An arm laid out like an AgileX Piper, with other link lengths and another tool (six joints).
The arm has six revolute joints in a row. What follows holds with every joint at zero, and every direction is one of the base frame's. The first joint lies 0.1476 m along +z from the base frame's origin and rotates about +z. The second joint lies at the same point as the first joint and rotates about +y. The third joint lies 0.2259 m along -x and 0.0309 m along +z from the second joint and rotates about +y. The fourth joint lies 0.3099 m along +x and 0.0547 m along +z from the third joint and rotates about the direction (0.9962, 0, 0.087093). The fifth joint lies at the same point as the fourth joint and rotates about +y. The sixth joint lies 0.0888 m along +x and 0.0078 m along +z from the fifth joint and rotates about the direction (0.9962, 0, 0.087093). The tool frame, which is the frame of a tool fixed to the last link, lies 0.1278 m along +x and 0.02 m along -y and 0.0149 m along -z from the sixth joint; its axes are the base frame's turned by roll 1.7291, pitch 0.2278 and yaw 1.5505 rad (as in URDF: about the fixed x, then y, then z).
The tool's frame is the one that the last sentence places.
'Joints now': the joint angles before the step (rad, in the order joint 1, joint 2, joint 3, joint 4, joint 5, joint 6). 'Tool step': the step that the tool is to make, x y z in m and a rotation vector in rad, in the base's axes. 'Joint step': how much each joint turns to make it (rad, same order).
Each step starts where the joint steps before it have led.
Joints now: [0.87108, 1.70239, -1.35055, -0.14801, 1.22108, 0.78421]
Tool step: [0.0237, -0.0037, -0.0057, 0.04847, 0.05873, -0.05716]
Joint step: [-0.09820, 0.07089, -0.07261, 0.08450, -0.00011, -0.06355]
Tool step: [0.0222, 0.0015, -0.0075, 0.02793, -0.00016, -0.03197]
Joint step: [-0.04794, 0.06469, -0.05905, 0.02282, -0.02581, -0.02079]
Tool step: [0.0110, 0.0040, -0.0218, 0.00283, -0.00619, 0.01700]
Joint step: [-0.00911, 0.06136, -0.00980, 0.00000, -0.05903, -0.02398]
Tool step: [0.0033, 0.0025, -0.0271, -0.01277, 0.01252, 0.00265]
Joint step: [0.00013, 0.06700, -0.00116, -0.00227, -0.04805, 0.00015]
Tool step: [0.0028, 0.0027, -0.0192, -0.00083, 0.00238, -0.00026]
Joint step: [-0.00002, 0.04617, -0.00036, 0.00001, -0.04344, 0.00196]
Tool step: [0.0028, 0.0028, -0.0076, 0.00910, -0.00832, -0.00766]
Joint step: [-0.00027, 0.01733, 0.00051, 0.00000, -0.02981, 0.00860]
